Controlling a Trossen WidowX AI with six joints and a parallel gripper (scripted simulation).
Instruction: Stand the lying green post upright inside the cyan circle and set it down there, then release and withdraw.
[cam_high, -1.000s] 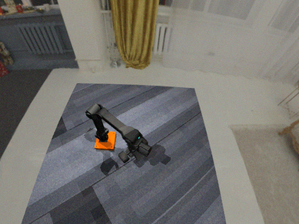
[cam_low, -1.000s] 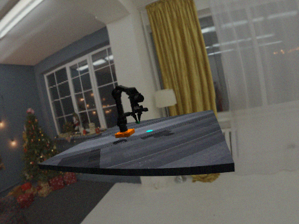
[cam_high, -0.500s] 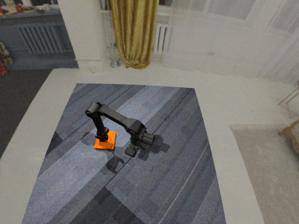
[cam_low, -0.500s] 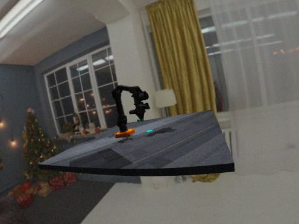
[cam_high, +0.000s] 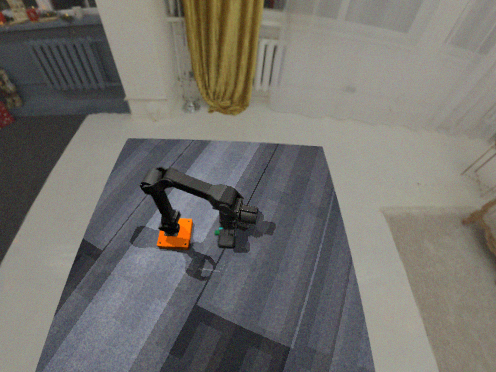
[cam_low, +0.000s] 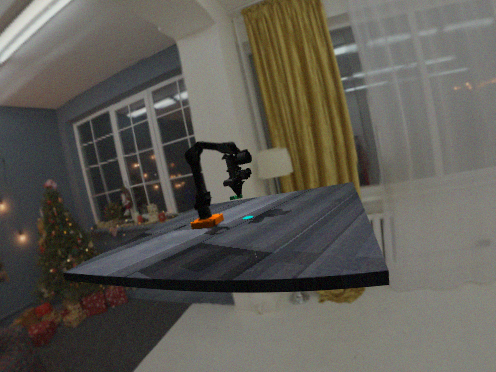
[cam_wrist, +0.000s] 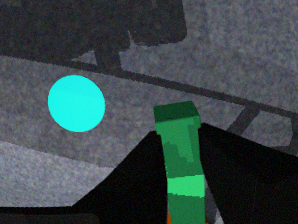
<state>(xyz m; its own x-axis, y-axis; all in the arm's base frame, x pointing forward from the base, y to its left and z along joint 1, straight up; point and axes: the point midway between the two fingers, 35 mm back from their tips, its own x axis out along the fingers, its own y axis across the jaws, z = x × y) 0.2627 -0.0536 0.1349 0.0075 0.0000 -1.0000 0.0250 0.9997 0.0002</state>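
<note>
Right now my gripper tip is 20 mm past the green post. The rest, counted from my gripper tip: cyan circle (140 mm below, 90 mm to the left, 20 mm behind).
</note>
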